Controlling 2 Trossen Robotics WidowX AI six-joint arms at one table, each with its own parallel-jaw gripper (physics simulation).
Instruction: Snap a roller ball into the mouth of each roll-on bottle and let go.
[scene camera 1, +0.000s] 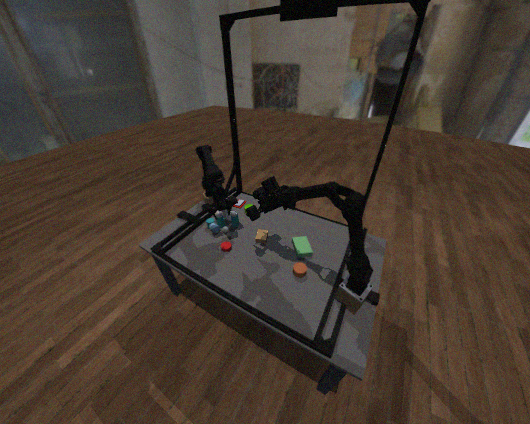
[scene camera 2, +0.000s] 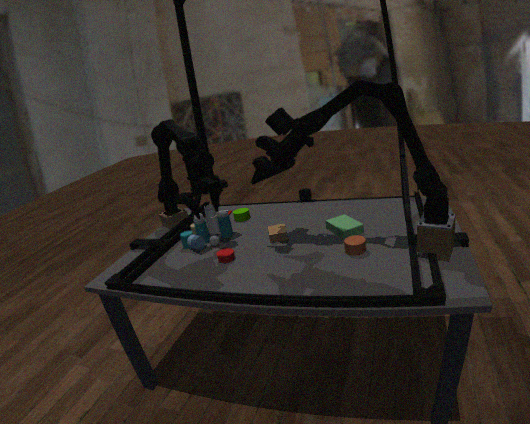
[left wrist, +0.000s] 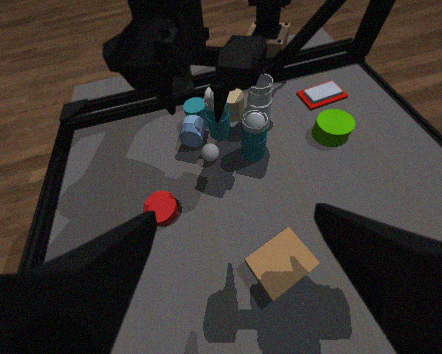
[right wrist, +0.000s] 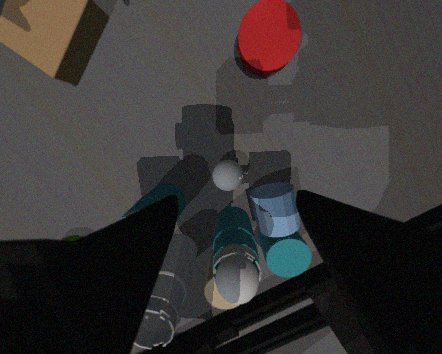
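Pixels of known places: left gripper, between the fingertips: (scene camera 2: 259, 180) (left wrist: 235, 214); right gripper, between the fingertips: (scene camera 1: 222, 217) (scene camera 2: 208, 215) (left wrist: 195, 117) (right wrist: 236, 199); left arm's base, origin of its link: (scene camera 1: 356, 285) (scene camera 2: 437, 219); right arm's base, origin of its link: (scene camera 1: 210, 194) (scene camera 2: 172, 212) (left wrist: 266, 31).
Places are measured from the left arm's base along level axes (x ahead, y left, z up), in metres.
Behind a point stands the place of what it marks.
A teal bottle (left wrist: 254, 145) @[x 0.723, y 0.073, z -0.053 m] (scene camera 2: 226, 229) @[x 0.727, y 0.089, z -0.071 m] has a grey ball (left wrist: 256, 120) @[x 0.736, y 0.072, z -0.007 m] low inside its clear rim. A second teal bottle (right wrist: 234, 227) @[x 0.776, y 0.152, z -0.050 m] (left wrist: 220, 129) @[x 0.775, y 0.140, z -0.069 m] carries a pale ball (right wrist: 237, 278) @[x 0.786, y 0.149, z 0.005 m] that stands high at its mouth; whether it is fully seated I cannot tell. A clear bottle (left wrist: 260, 97) @[x 0.797, y 0.066, z -0.014 m] (right wrist: 167, 295) @[x 0.804, y 0.082, z -0.012 m] stands behind them, with no ball visible in it. A loose grey ball (left wrist: 210, 152) @[x 0.719, y 0.154, z -0.071 m] (right wrist: 227, 175) @[x 0.725, y 0.158, z -0.067 m] (scene camera 2: 214, 241) @[x 0.716, y 0.169, z -0.081 m] lies on the table. My right gripper (right wrist: 236, 199) @[x 0.722, y 0.164, z 0.014 m] (scene camera 2: 204, 206) @[x 0.722, y 0.164, z 0.014 m] is open and empty, low over the second bottle. My left gripper (left wrist: 235, 214) @[x 0.539, y 0.086, z 0.118 m] is open and empty, high above the table.
A blue cylinder (left wrist: 192, 131) @[x 0.758, y 0.192, z -0.057 m] (right wrist: 276, 212) @[x 0.773, y 0.197, z -0.055 m], a teal cylinder (right wrist: 288, 257) @[x 0.825, y 0.198, z -0.051 m] and a cream cylinder (left wrist: 235, 104) @[x 0.831, y 0.114, z -0.056 m] crowd the bottles. A red disc (left wrist: 160, 207) @[x 0.609, y 0.226, z -0.076 m], wooden block (left wrist: 282, 262) @[x 0.540, y 0.032, z -0.072 m], lime disc (left wrist: 334, 126) @[x 0.779, y -0.070, z -0.067 m], red-and-white tray (left wrist: 311, 103) @[x 0.874, y -0.049, z -0.095 m], green block (scene camera 2: 344, 225) @[x 0.325, y -0.049, z -0.072 m] and orange disc (scene camera 2: 355, 245) @[x 0.230, y 0.081, z -0.069 m] lie around.
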